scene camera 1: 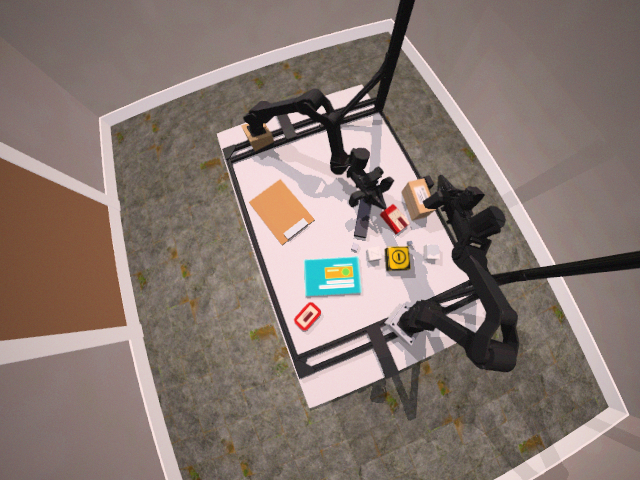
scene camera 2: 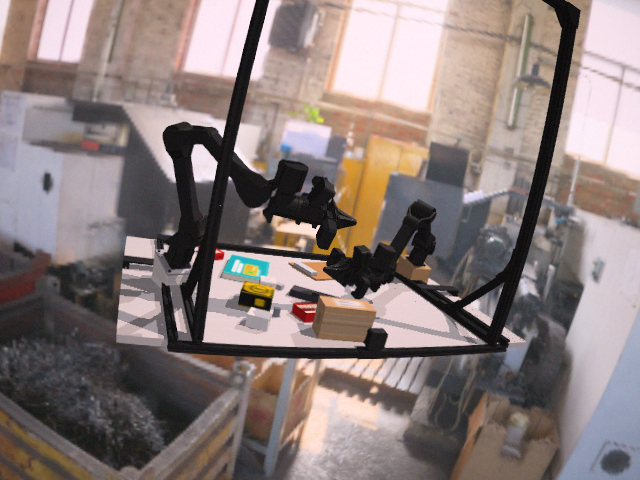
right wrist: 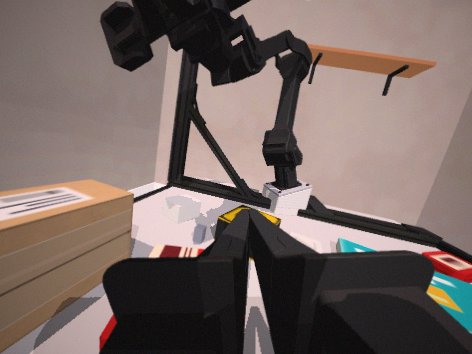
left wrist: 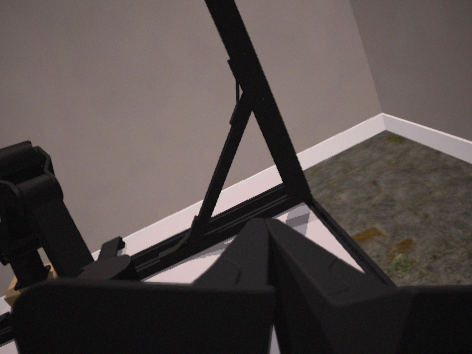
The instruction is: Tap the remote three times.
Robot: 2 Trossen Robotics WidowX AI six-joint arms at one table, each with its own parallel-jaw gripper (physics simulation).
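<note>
The remote (scene camera 1: 362, 221) (scene camera 2: 303, 292) is a long dark bar lying flat near the middle of the table. It does not show in either wrist view. My right gripper (scene camera 1: 383, 206) (scene camera 2: 326, 267) (right wrist: 247, 215) is shut and empty. It hangs above the table near the remote's upper end in scene camera 1, and in scene camera 2 its tips are above the remote, apart from it. My left gripper (scene camera 1: 427, 203) (scene camera 2: 355, 222) (left wrist: 262, 231) is shut and empty. It is raised high, over the cardboard box side of the table in scene camera 1.
A cardboard box (scene camera 1: 416, 199) (scene camera 2: 343, 319) (right wrist: 65, 240) and a red box (scene camera 1: 394, 219) (scene camera 2: 303, 311) lie near the remote. A yellow-black box (scene camera 1: 397, 258) (scene camera 2: 255, 296) stands between small white boxes. A teal book (scene camera 1: 316, 286) (scene camera 2: 237, 272) and an orange clipboard (scene camera 1: 279, 206) also lie on the table.
</note>
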